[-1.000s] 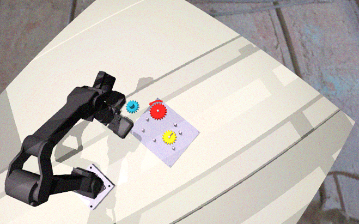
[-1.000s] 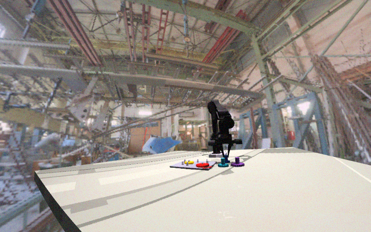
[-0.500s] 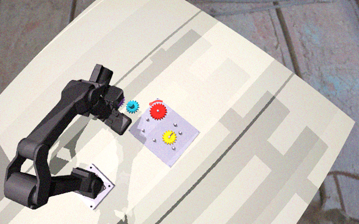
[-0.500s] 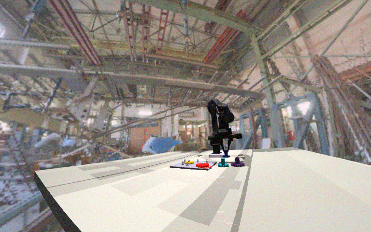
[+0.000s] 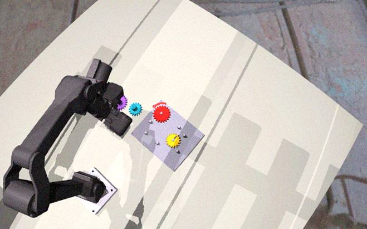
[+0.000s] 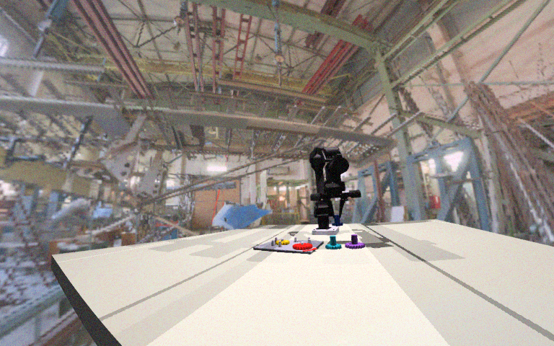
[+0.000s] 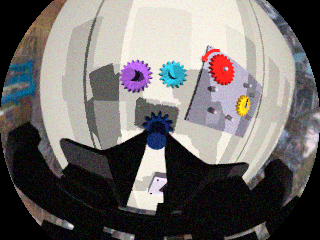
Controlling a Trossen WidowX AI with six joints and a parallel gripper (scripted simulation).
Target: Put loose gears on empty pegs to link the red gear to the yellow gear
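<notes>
The red gear is 15 cm ahead of my gripper tip, 8 cm below it and 7 cm to the right of it. Also, from my gripper tip: teal gear 8 cm below, 8 cm ahead, 1 cm to the left; then purple gear 8 cm below, 7 cm to the left, 5 cm ahead; then blue gear 1 cm below.
</notes>
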